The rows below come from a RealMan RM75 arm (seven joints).
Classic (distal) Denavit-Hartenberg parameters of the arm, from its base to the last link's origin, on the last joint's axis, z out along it. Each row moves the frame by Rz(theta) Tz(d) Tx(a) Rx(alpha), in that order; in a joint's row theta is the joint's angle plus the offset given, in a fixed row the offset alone. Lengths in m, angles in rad.
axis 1: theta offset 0; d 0.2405; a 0; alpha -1.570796
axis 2: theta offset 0; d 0; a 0; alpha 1.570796
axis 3: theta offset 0; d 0.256; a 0; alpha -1.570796
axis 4: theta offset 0; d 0; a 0; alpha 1.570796
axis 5: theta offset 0; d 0.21; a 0; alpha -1.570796
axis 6: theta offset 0; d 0; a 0; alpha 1.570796
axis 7: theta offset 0; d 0.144; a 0; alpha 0
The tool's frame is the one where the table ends.
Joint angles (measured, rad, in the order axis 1, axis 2, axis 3, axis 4, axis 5, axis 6, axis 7), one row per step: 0.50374, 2.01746, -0.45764, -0.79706, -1.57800, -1.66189, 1.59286; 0.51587, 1.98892, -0.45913, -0.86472, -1.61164, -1.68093, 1.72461; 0.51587, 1.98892, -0.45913, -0.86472, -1.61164, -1.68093, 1.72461; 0.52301, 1.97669, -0.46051, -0.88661, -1.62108, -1.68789, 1.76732; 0.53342, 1.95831, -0.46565, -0.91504, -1.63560, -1.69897, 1.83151; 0.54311, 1.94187, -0.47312, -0.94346, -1.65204, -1.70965, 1.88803; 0.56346, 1.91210, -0.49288, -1.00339, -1.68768, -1.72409, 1.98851; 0.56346, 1.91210, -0.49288, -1.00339, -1.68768, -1.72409, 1.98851; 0.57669, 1.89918, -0.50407, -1.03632, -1.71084, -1.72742, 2.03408; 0.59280, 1.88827, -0.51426, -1.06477, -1.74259, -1.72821, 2.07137; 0.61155, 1.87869, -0.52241, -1.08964, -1.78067, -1.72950, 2.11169; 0.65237, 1.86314, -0.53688, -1.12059, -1.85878, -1.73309, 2.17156; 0.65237, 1.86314, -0.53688, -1.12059, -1.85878, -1.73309, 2.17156; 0.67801, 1.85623, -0.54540, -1.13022, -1.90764, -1.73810, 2.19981
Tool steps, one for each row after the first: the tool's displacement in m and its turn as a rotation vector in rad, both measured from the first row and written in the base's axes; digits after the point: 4 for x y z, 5 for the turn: -0.0074, 0.0028, 0.0172, -0.06250, -0.01411, -0.01422; -0.0074, 0.0028, 0.0172, -0.06250, -0.01411, -0.01422; -0.0111, 0.0044, 0.0238, -0.08101, -0.02135, -0.01625; -0.0165, 0.0064, 0.0322, -0.11393, -0.03150, -0.02174; -0.0218, 0.0081, 0.0391, -0.14474, -0.04787, -0.02698; -0.0334, 0.0119, 0.0511, -0.19515, -0.09318, -0.04064; -0.0334, 0.0119, 0.0511, -0.19515, -0.09318, -0.04064; -0.0402, 0.0146, 0.0562, -0.21463, -0.12357, -0.04919; -0.0465, 0.0182, 0.0596, -0.23134, -0.15934, -0.06089; -0.0525, 0.0221, 0.0619, -0.25110, -0.19313, -0.07894; -0.0630, 0.0303, 0.0636, -0.28541, -0.25801, -0.11206; -0.0630, 0.0303, 0.0636, -0.28541, -0.25801, -0.11206; -0.0683, 0.0350, 0.0626, -0.30802, -0.29587, -0.13114
